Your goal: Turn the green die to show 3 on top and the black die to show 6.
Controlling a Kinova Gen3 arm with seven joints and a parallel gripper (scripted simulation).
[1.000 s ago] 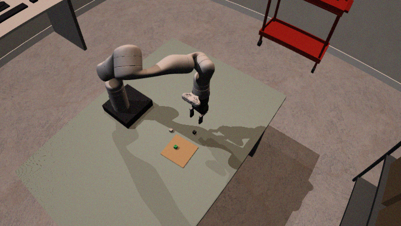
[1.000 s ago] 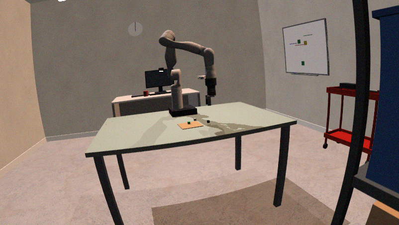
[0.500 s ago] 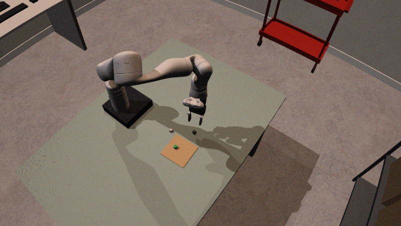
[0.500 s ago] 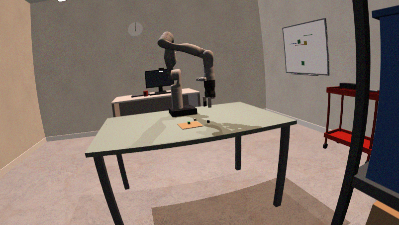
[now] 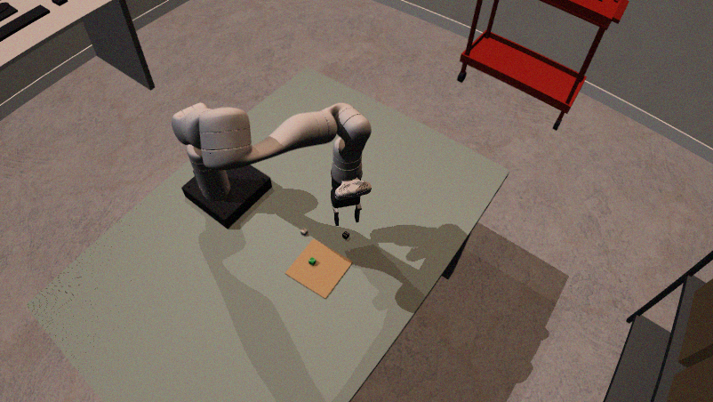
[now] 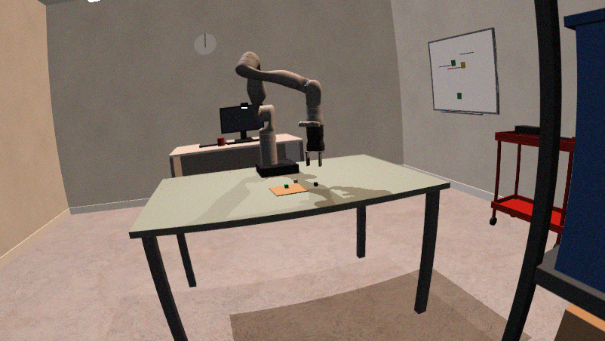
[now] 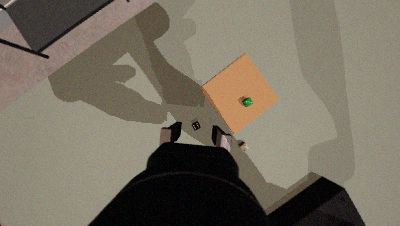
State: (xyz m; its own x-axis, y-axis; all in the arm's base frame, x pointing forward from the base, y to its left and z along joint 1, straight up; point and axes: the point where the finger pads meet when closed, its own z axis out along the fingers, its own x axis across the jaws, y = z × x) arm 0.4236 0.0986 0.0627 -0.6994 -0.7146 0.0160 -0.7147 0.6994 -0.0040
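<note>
Right now the black die is 100 mm below my hand. From my hand the other things lie so: green die (130 mm to the right, 100 mm below, 40 mm behind); white die (110 mm behind, 100 mm below, 50 mm to the right); orange mat (130 mm to the right, 110 mm below, 10 mm behind).
</note>
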